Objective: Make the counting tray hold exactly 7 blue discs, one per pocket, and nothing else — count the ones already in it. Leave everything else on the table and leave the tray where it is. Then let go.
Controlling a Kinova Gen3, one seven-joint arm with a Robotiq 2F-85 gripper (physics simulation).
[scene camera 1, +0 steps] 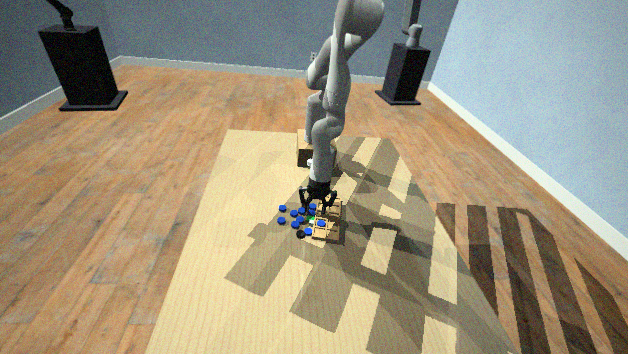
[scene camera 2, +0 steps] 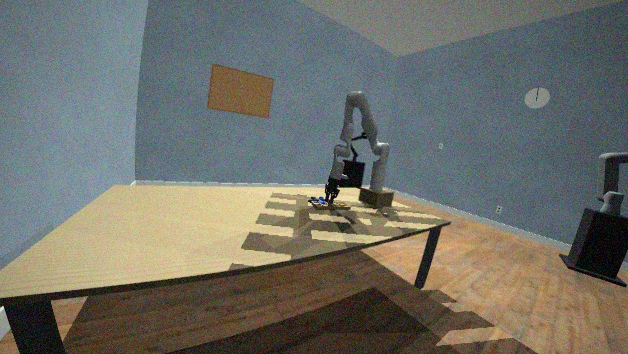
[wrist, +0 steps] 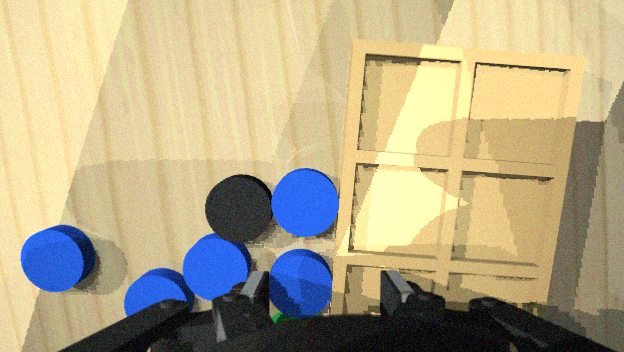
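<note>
The wooden counting tray (scene camera 1: 341, 212) (wrist: 354, 100) lies right of the loose discs. A blue disc (scene camera 1: 321, 223) shows in one pocket; the four far pockets in the wrist view are empty, and nearer pockets are partly hidden. My gripper (scene camera 1: 316, 207) (scene camera 2: 330, 201) (wrist: 324, 293) is partly open, its fingers apart over the tray's left edge, with nothing seen gripped. A loose blue disc (wrist: 300, 282) shows below, near the left finger. Another blue disc (wrist: 305, 202) lies beside the tray, touching a black disc (wrist: 239, 207). More blue discs (scene camera 1: 282, 207) (wrist: 52, 257) lie left.
A green disc (scene camera 1: 311, 218) (wrist: 284, 318) is mostly hidden by the gripper in the wrist view. A second black disc (scene camera 1: 300, 234) lies near the tray's front left corner. The arm's wooden base block (scene camera 1: 302, 155) (scene camera 2: 376, 197) stands behind the tray. Strong shadows cross the table.
</note>
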